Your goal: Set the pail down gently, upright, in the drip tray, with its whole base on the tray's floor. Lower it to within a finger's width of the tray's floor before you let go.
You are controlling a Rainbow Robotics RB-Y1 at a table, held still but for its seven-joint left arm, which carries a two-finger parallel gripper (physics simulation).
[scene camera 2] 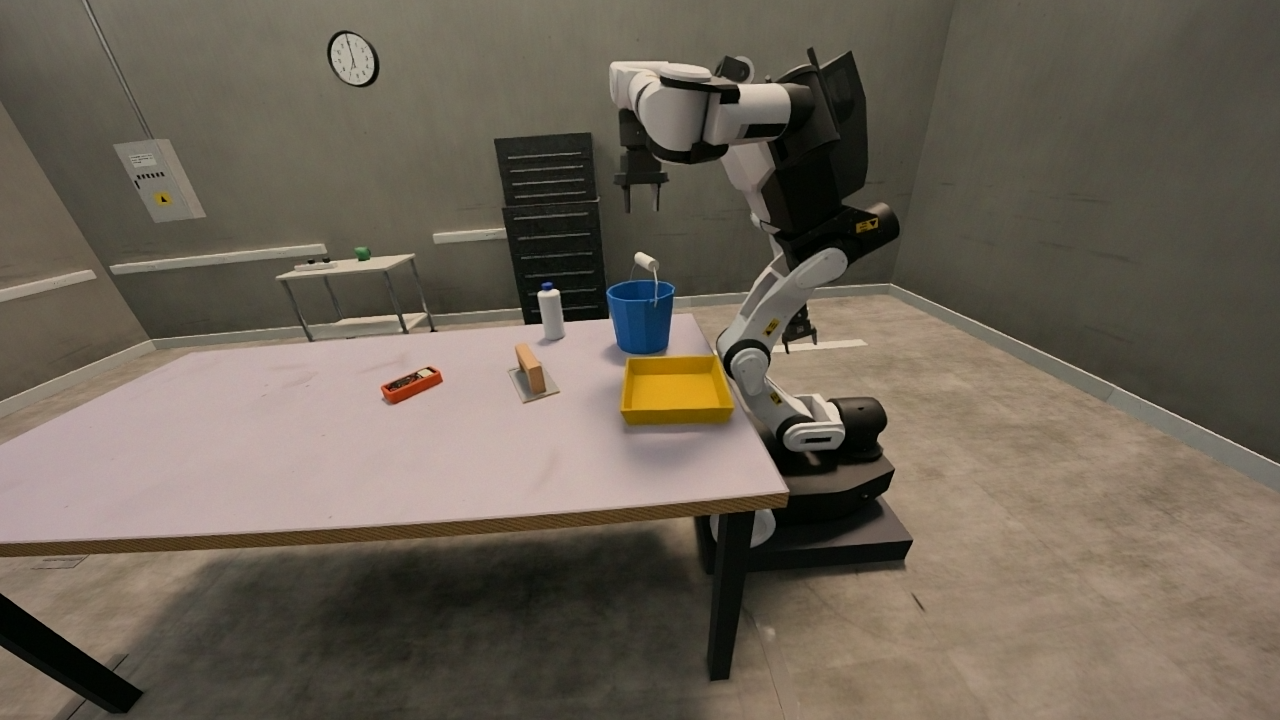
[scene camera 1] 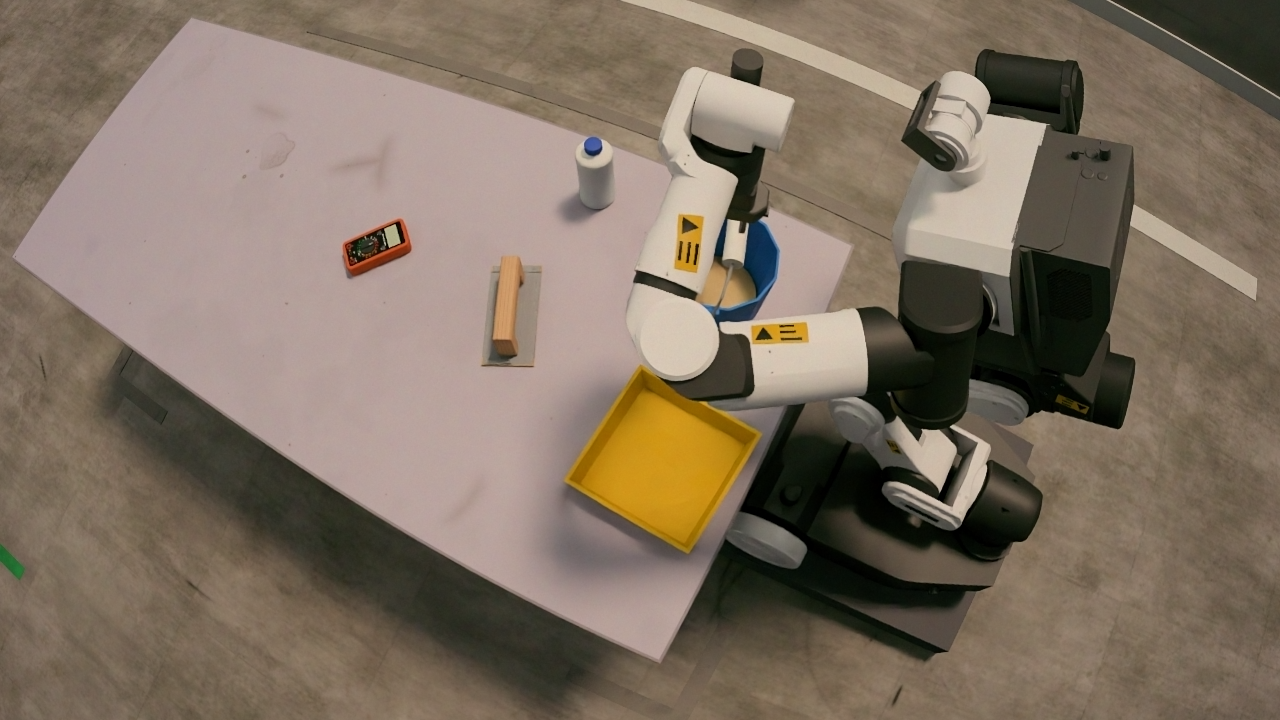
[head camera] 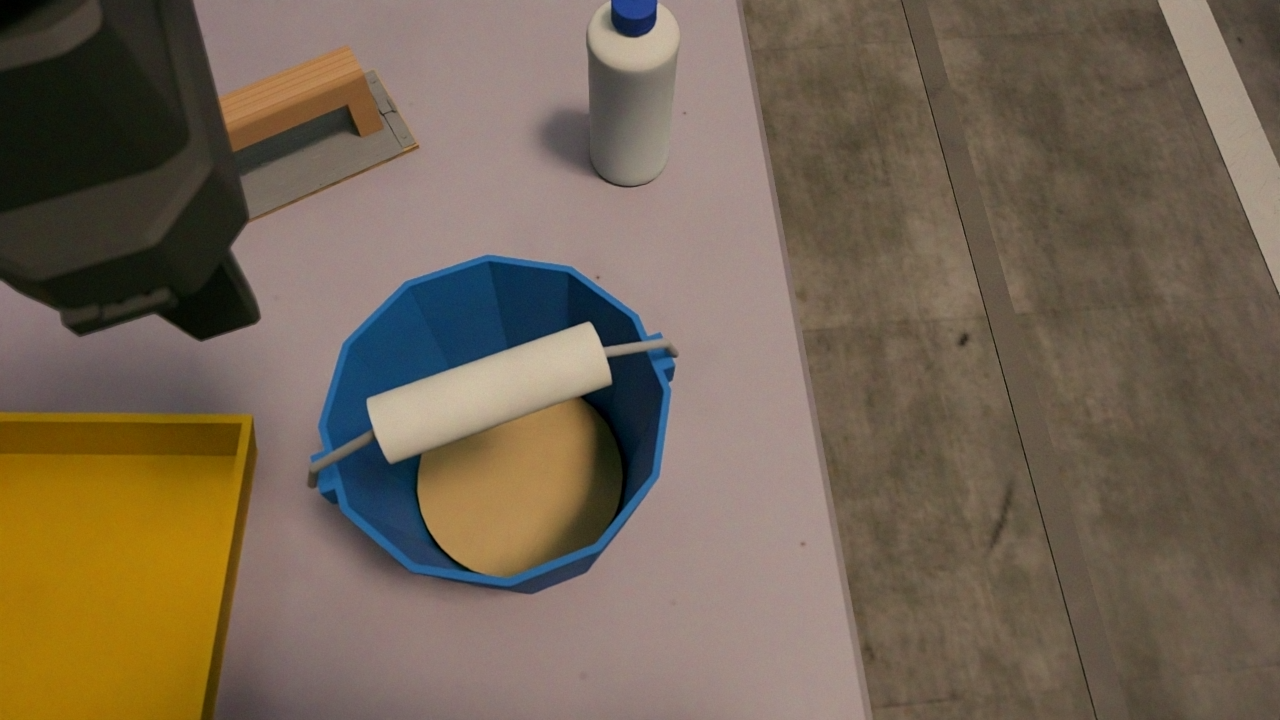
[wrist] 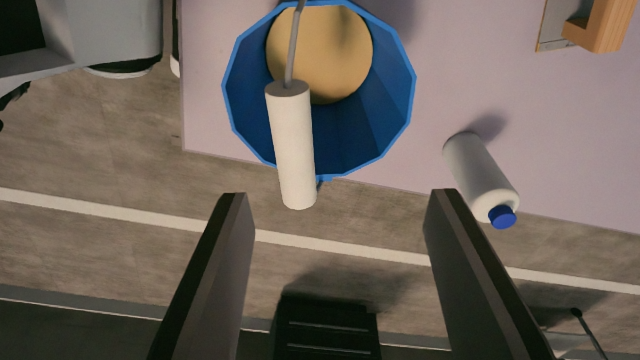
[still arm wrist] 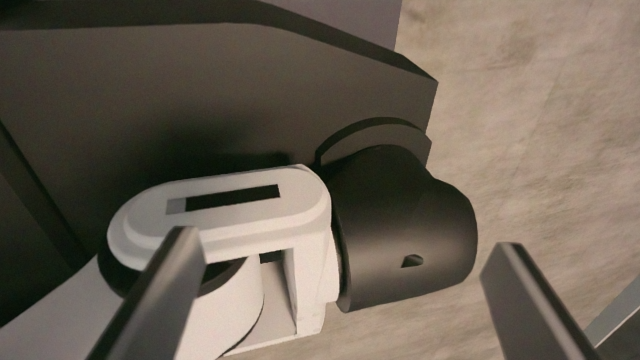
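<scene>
The blue pail [head camera: 447, 313] [scene camera 1: 765, 259] [scene camera 2: 640, 317] [wrist: 390, 100] stands upright on the table, beside the tray, with a tan round surface inside. Its handle stands up, with a white roller grip [head camera: 490, 391] [scene camera 1: 735, 243] [scene camera 2: 645, 261] [wrist: 292, 145] above the rim. The yellow drip tray [head camera: 107, 573] [scene camera 1: 662, 465] [scene camera 2: 677, 392] is empty and lies near the table's robot-side edge. My gripper [scene camera 2: 641, 211] [wrist: 339, 200] is open, pointing down, above the grip and apart from it. In the head camera view its fingertips are not both clear.
A white bottle [head camera: 631, 107] [scene camera 1: 596, 179] [scene camera 2: 551, 313] [wrist: 472, 170] with a blue cap stands near the pail. A wooden-handled trowel [head camera: 304, 98] [scene camera 1: 509, 304] [scene camera 2: 529, 368] [wrist: 605, 25] lies beyond the tray. An orange multimeter [scene camera 1: 376, 246] [scene camera 2: 411, 384] lies farther off.
</scene>
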